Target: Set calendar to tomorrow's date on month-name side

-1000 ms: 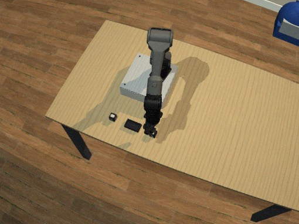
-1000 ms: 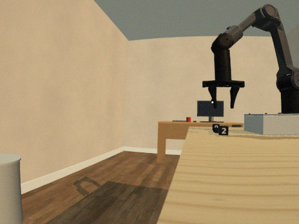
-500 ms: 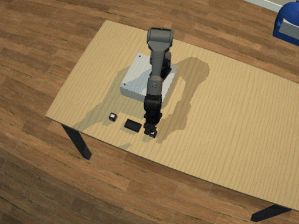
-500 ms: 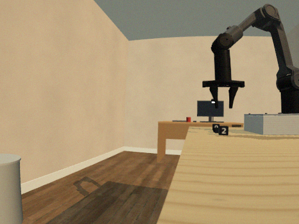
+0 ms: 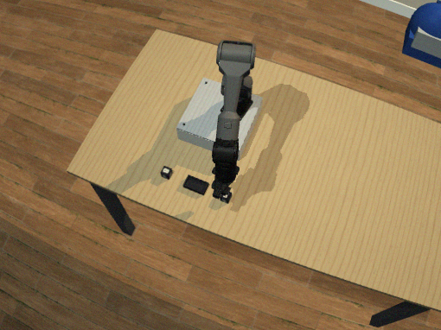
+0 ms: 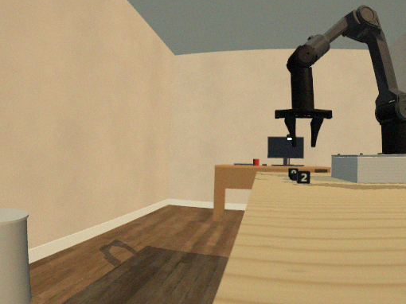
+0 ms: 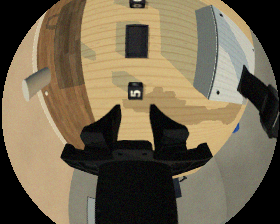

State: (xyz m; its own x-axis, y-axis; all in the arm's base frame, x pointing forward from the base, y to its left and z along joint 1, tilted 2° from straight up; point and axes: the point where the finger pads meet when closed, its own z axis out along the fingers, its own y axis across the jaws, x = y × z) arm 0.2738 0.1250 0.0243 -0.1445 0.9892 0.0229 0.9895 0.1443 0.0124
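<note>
The black calendar cube lies 80 mm below my hand. The rest, counted from my hand: calendar tray (110 mm to the right, 90 mm below, 10 mm ahead).
</note>
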